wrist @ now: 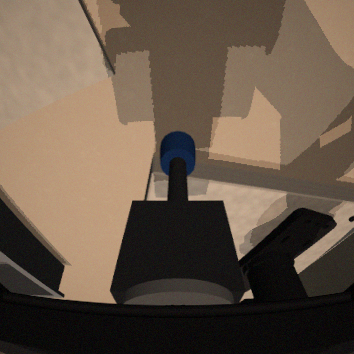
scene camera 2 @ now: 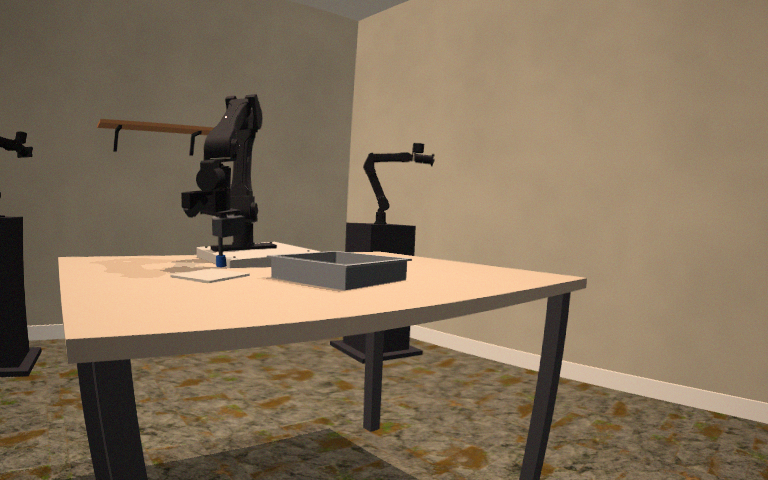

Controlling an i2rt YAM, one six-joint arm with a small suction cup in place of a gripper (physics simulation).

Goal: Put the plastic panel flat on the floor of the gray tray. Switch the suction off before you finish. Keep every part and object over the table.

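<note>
The plastic panel is a thin, pale, flat plate. It lies on the table to the left of the tray in the scene view and shows in part at the upper left of the wrist view. The gray tray is an open box with upright walls; its floor is hidden in the scene view. My suction cup, blue on a dark rod, points down a little above the table, between the panel and the robot's base. It is apart from the panel and holds nothing.
The pale base plate under my arm is close behind the cup and tray. The table's front edge curves across the scene view. Another arm stands on a dark pedestal behind the table.
</note>
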